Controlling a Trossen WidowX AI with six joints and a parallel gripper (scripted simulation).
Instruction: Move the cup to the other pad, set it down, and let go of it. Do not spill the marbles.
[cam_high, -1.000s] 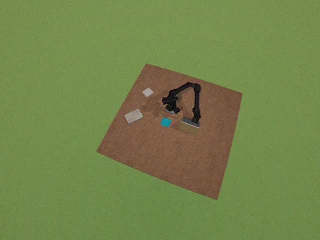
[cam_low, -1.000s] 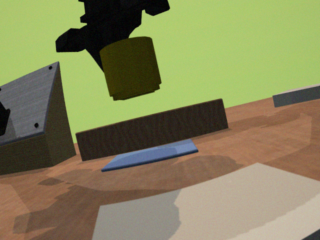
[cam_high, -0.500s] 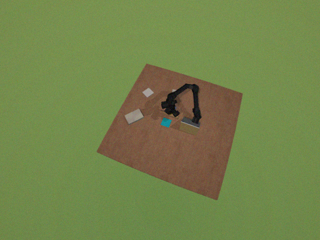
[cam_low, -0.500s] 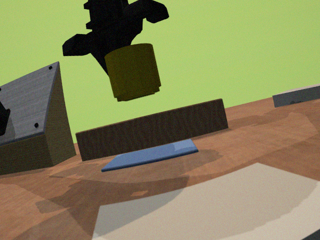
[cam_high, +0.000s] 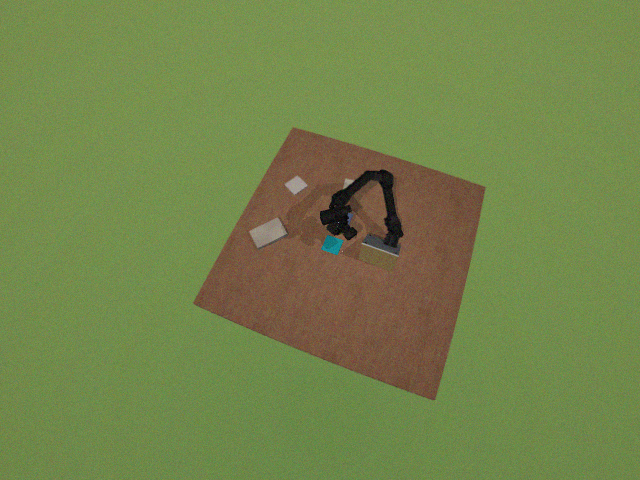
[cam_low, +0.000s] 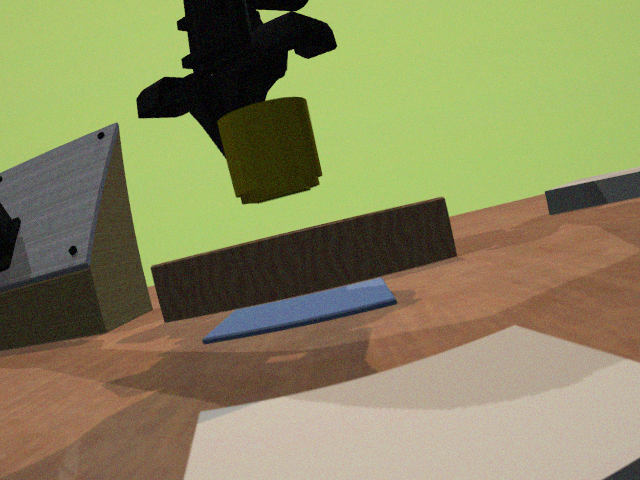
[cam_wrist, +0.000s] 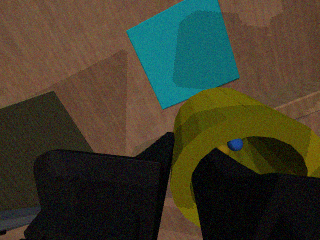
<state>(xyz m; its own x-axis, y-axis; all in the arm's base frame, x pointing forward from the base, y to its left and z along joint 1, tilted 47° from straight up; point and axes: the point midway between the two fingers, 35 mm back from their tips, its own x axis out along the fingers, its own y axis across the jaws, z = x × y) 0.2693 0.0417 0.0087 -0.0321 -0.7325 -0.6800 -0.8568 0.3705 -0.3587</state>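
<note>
Now: the blue marble 3 cm to the right of my gripper tip, 3 cm ahead of it and 2 cm below it. Round my gripper tip: teal pad: 11 cm below, 4 cm to the left, 3 cm ahead; blue pad: 14 cm to the right, 11 cm below, 3 cm ahead; yellow cup: 2 cm to the right, 2 cm ahead.
</note>
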